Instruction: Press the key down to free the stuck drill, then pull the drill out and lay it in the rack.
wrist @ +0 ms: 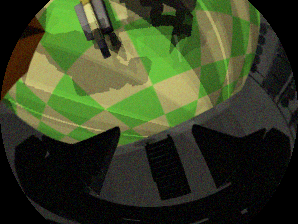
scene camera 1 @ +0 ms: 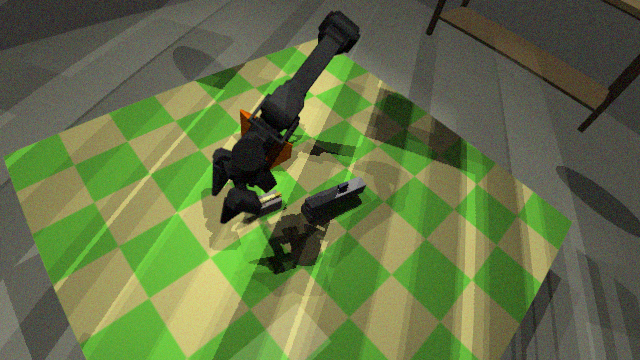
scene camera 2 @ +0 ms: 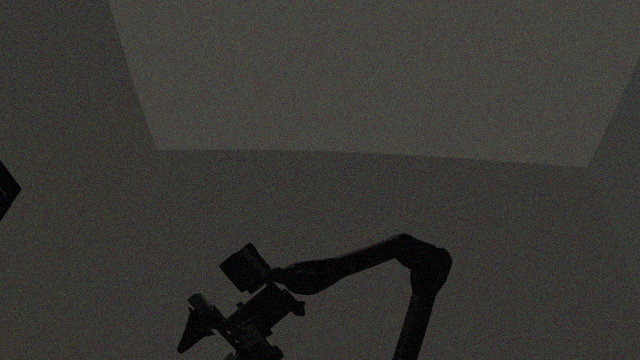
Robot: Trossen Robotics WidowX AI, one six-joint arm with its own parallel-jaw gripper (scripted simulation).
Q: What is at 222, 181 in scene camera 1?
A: My gripper.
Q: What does my gripper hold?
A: Nothing.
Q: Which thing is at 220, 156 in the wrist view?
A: My gripper.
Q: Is my gripper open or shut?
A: Open.
